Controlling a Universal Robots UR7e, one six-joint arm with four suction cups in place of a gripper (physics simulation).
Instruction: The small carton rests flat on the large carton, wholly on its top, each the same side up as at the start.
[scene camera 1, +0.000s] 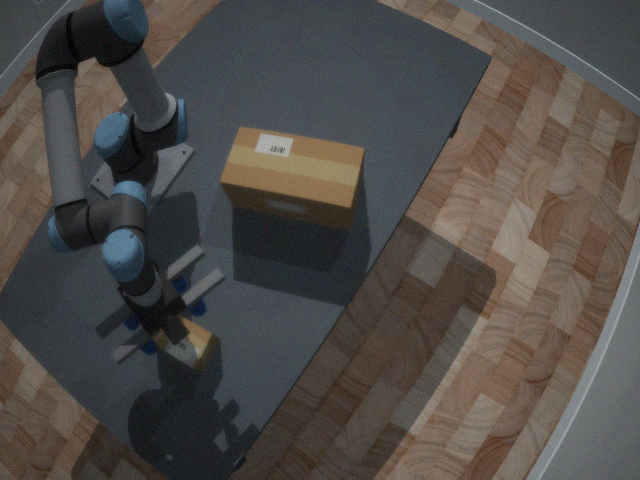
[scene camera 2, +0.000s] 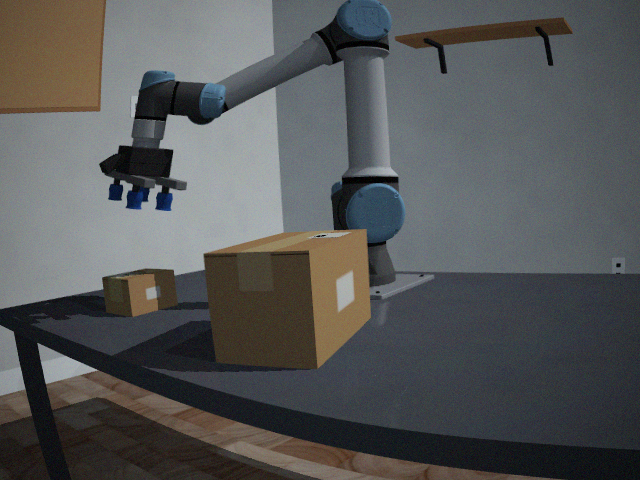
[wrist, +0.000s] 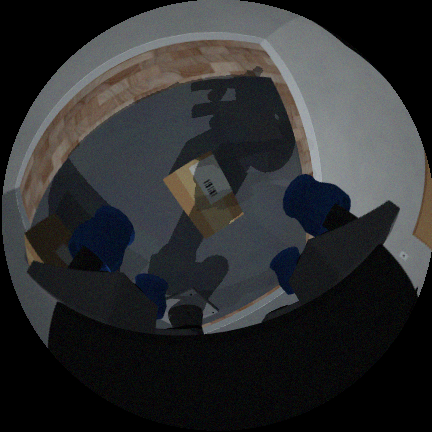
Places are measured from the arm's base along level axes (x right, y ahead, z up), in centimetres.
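Pixels of known places: hand, tool point: (scene camera 2: 137, 204) (wrist: 214, 251); arm's base, link origin: (scene camera 1: 135, 166) (wrist: 184, 312).
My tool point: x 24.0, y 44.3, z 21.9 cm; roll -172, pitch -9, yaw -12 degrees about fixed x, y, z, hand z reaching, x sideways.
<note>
For each thing: its top centre in the pictures, then the offset to it from my tool point. Level surfaces: height alone.
- small carton, top centre: (wrist: 207, 197) (scene camera 2: 137, 273) (scene camera 1: 177, 336) dx +2.9, dy -0.1, dz -15.0 cm
- large carton, top centre: (scene camera 2: 293, 239) (scene camera 1: 291, 163) (wrist: 56, 287) dx -44.1, dy -1.1, dz -7.4 cm
- dark table, surface height: dz -22.9 cm
The small carton (scene camera 1: 202, 342) (scene camera 2: 142, 295) (wrist: 204, 196) stands flat on the dark table, with a barcode label on its top. The large carton (scene camera 1: 293, 169) (scene camera 2: 262, 310) (wrist: 49, 236) stands apart from it, with tape and a barcode label on its top; in the wrist view it is partly hidden behind a suction cup. My gripper (scene camera 1: 164, 315) (scene camera 2: 139, 197) (wrist: 215, 250) is open, its four blue cups pointing down with nothing on them. It hangs well above the small carton and partly hides it in scene camera 1. The cups touch neither carton.
The dark table (scene camera 1: 305, 77) (scene camera 2: 491, 351) (wrist: 125, 130) bears both cartons and the arm's base plate (scene camera 1: 175, 167) (scene camera 2: 408, 284). The large carton is the tallest thing beside the small one. A wall shelf (scene camera 2: 485, 33) hangs at the upper right in scene camera 2.
</note>
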